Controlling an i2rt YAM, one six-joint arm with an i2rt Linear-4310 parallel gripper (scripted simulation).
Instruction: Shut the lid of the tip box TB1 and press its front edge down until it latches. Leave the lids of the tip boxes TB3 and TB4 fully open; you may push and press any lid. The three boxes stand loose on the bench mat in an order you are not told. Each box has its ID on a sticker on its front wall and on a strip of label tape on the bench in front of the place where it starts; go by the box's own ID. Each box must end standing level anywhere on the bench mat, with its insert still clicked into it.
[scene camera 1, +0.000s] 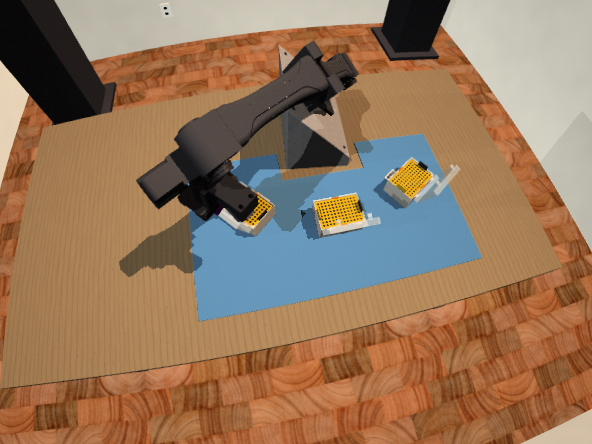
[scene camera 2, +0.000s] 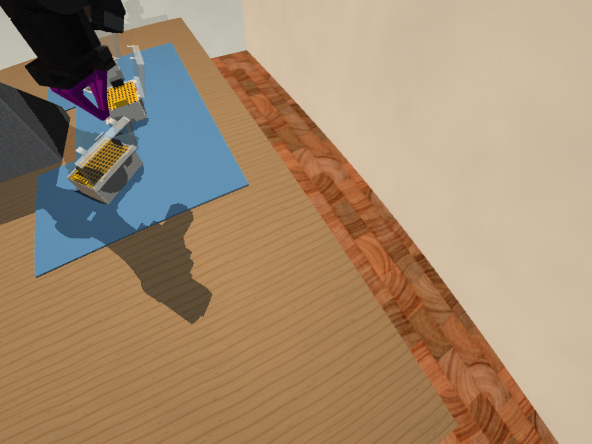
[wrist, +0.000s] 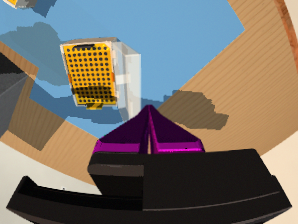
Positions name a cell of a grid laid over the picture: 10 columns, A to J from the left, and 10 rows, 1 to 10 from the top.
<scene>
I see my gripper (scene camera 2: B3) and a blue bench mat (scene camera 1: E6).
My gripper shows as well in the wrist view (wrist: F5). The blue bench mat shows as well in scene camera 2 (scene camera 2: D4) and in the wrist view (wrist: F3).
</scene>
